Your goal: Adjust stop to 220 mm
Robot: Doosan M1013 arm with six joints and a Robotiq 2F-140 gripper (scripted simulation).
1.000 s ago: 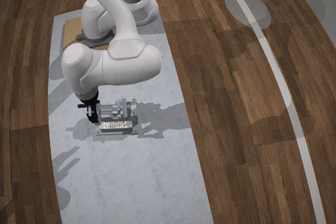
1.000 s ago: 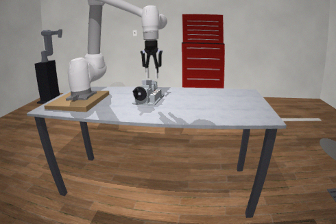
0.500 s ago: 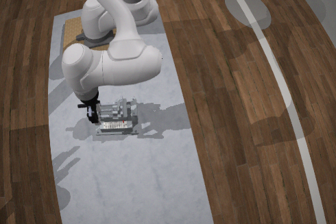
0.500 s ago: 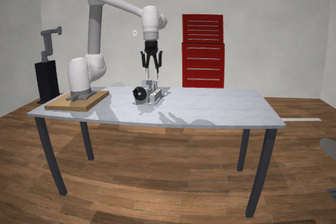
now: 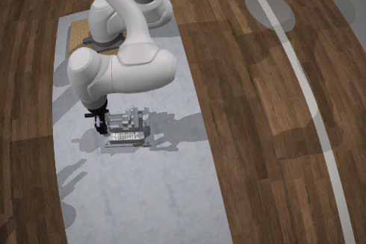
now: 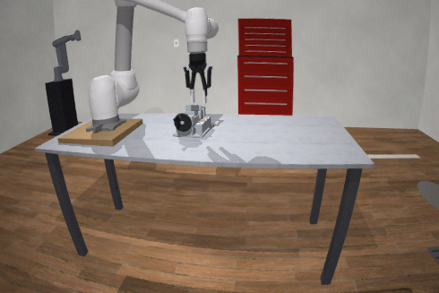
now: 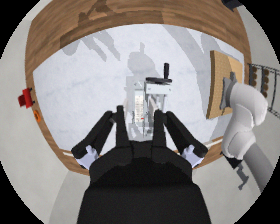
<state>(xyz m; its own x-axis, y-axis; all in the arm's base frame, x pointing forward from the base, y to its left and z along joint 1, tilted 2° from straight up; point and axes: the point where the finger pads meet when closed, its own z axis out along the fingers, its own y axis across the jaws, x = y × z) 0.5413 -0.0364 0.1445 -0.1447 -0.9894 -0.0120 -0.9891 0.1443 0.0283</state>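
Now: the black handwheel 9 cm behind my hand, 6 cm to the right of it and 9 cm below it. From my hand the other things lie so: grey stop fixture: 4 cm behind, 10 cm to the left, 10 cm below.
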